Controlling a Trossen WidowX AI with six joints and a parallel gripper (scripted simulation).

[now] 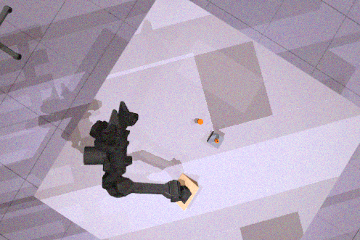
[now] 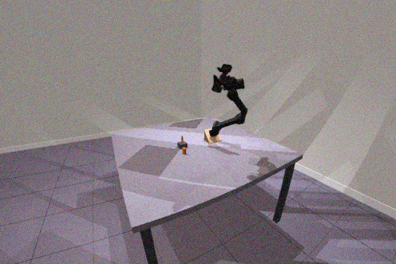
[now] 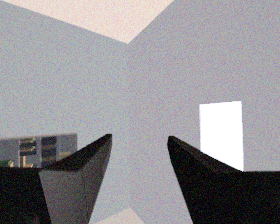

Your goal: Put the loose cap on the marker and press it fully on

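Now: the orange cap 60 cm below my gripper tip, 26 cm to the right of it and 10 cm ahead of it. The rest, counted from my gripper tip: grey holder block (60 cm below, 38 cm to the right, 7 cm ahead).
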